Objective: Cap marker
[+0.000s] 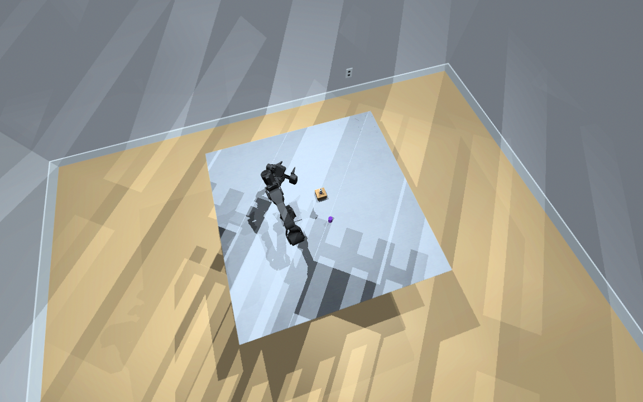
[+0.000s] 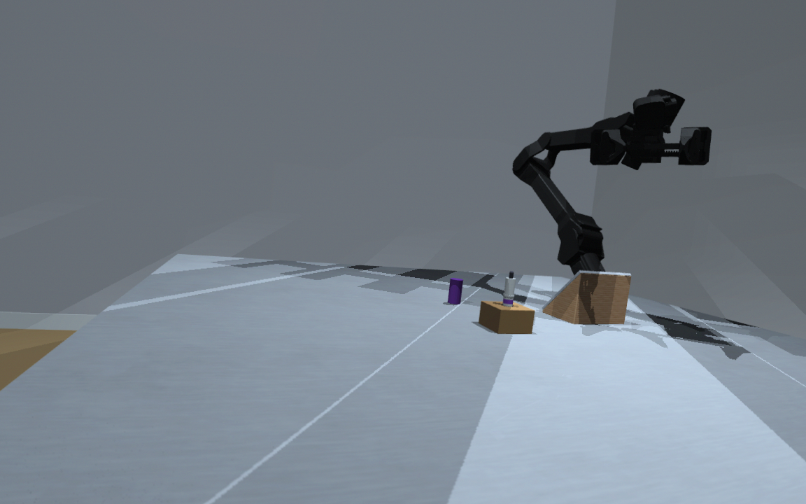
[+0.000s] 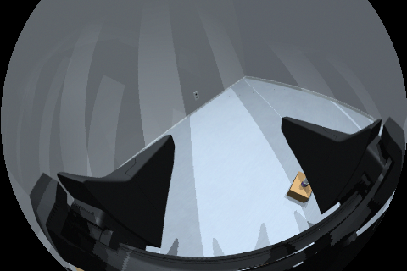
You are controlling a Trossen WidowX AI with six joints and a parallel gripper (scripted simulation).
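My gripper tip is 12 cm short of the purple cap, 32 cm to the left of it and 29 cm above it. Also, from my gripper tip: brown holder block 14 cm ahead, 13 cm to the right, 30 cm below.
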